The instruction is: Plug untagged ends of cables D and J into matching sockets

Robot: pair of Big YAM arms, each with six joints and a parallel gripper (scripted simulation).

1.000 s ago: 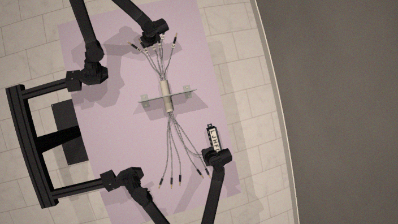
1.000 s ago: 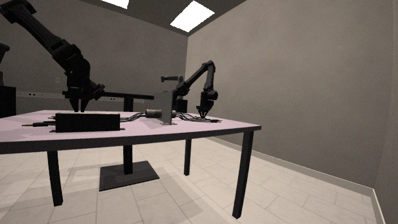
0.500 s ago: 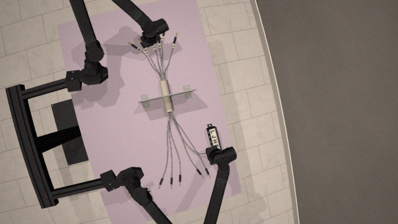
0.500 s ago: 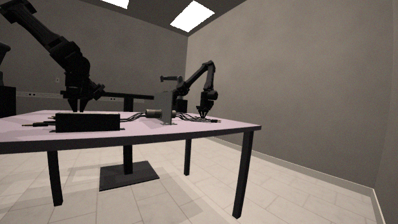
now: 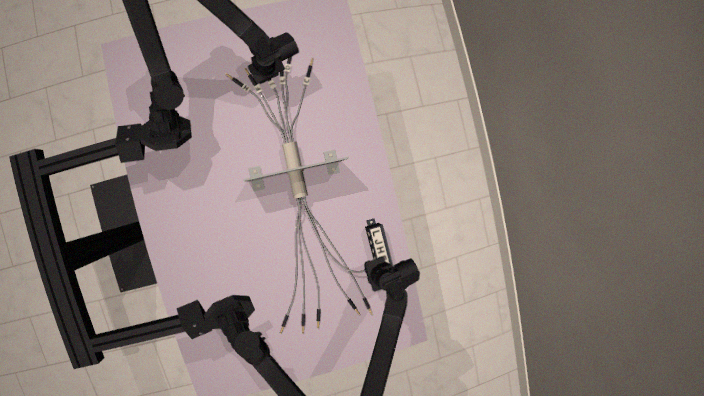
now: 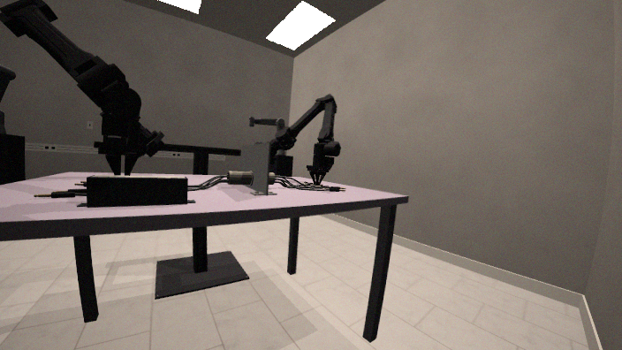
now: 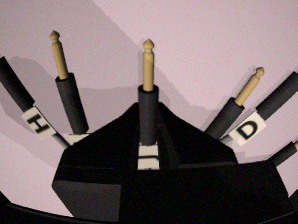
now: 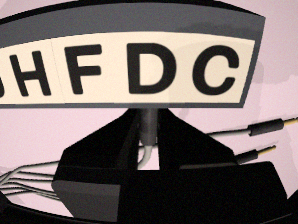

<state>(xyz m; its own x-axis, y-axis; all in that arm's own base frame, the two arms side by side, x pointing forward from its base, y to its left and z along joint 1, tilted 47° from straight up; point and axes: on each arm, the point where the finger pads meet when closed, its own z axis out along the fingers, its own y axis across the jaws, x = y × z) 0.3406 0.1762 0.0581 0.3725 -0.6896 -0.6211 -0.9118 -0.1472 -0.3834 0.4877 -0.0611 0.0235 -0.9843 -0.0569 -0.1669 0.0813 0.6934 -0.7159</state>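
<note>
The untagged cable plug is 290 mm behind my right hand, 120 mm to the right of it and 30 mm below it. The rest, counted from my right hand: tagged plug 130 mm behind, 740 mm to the left, 30 mm below.
My left gripper is now 1 cm to the right of the tagged plug. From my left hand the other things lie so: untagged cable plug: 16 cm behind, 86 cm to the right.
</note>
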